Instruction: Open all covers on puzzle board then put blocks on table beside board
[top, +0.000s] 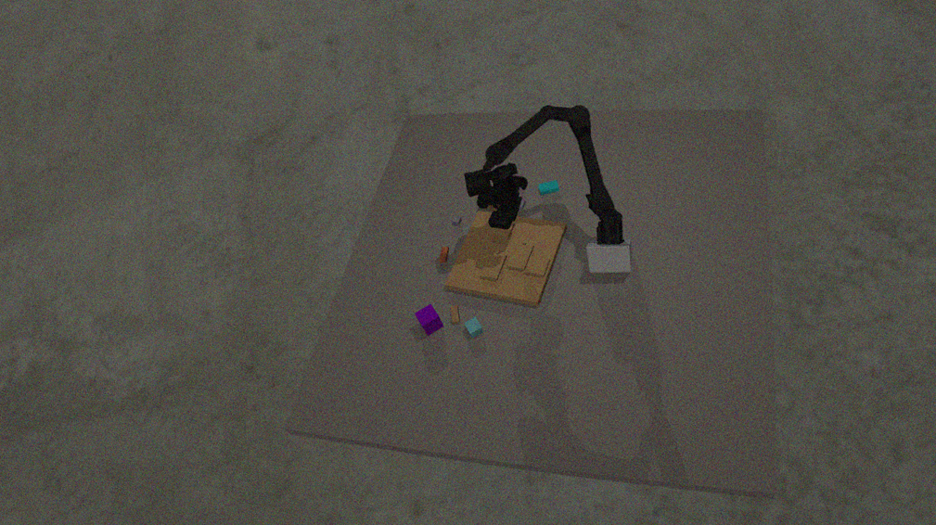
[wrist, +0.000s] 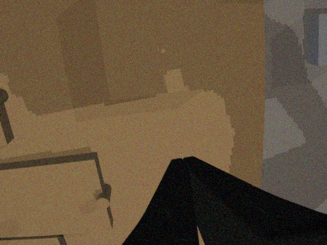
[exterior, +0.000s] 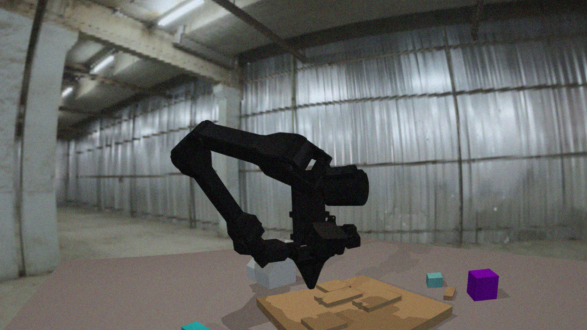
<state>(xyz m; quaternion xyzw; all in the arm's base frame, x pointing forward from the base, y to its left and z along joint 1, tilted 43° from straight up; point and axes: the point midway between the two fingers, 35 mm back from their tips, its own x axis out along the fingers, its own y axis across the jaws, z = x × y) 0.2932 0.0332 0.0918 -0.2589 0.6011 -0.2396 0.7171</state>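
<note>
My gripper tip is now 12 cm to the left of the brown block, 12 cm short of it and 6 cm above it. Also, from my gripper tip: magenta block 20 cm to the right, 8 cm ahead, 7 cm below; then orange cube 19 cm ahead, 18 cm to the right, 6 cm below; then teal block 21 cm to the right, 7 cm below, 5 cm behind.
</note>
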